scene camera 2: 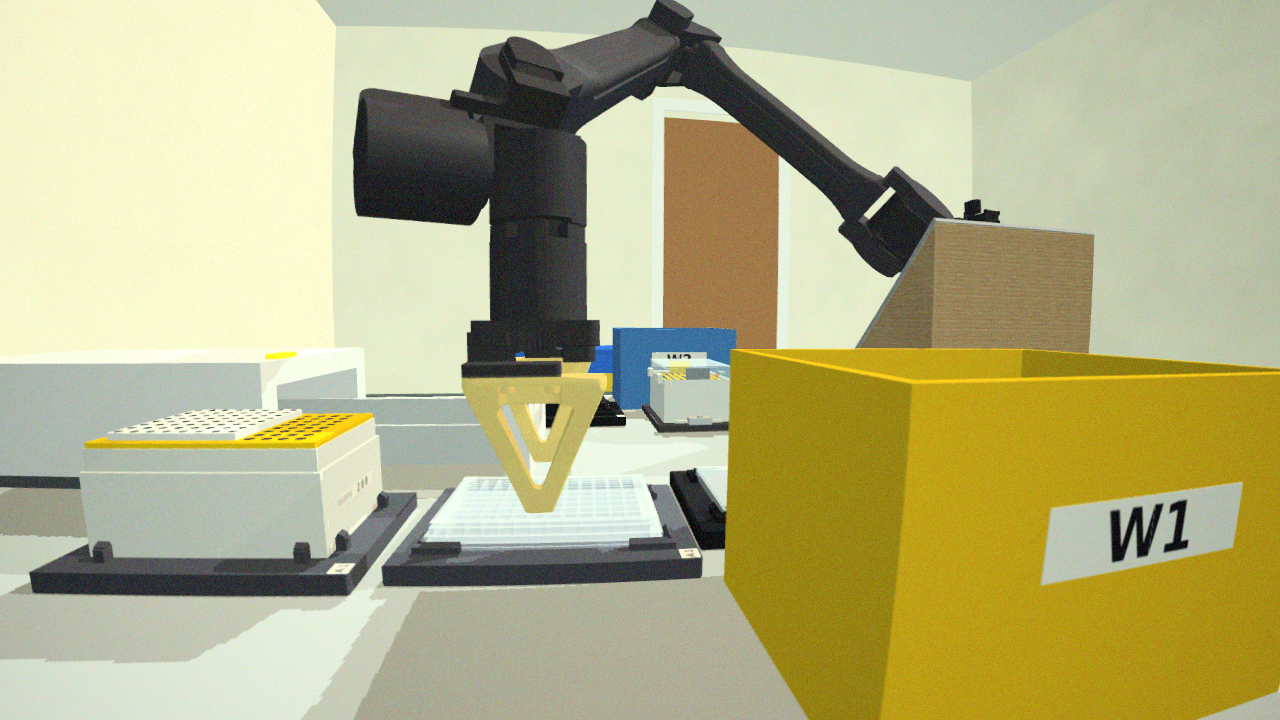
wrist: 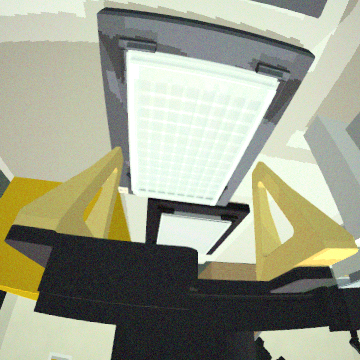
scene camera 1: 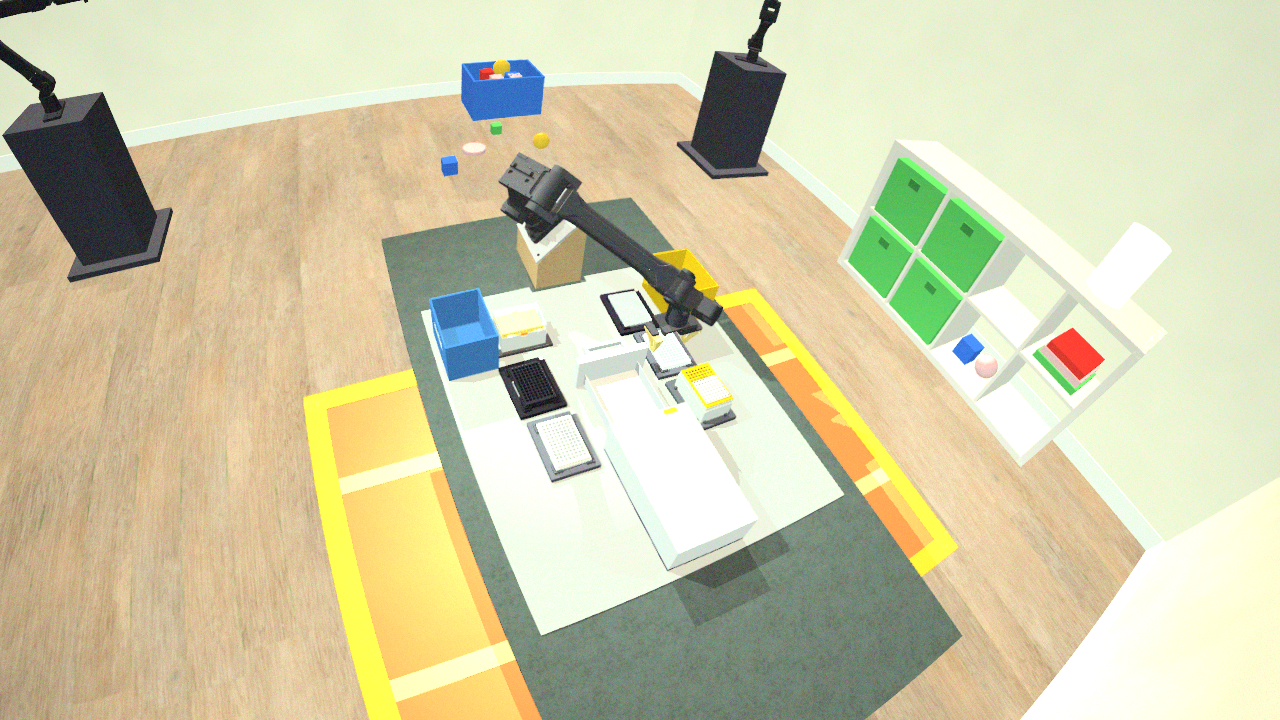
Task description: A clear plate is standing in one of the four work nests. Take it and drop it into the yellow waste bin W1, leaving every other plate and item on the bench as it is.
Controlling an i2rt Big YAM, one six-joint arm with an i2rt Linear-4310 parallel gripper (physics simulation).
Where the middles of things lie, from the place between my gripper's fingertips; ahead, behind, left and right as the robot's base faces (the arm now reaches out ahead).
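Scene:
From my hand: yellow-topped tip rack [scene camera 2: 207,483], 1 cm to the left, 17 cm ahead, 1 cm above. Black plate [scene camera 1: 530,381], 38 cm to the right of my hand, 1 cm below.

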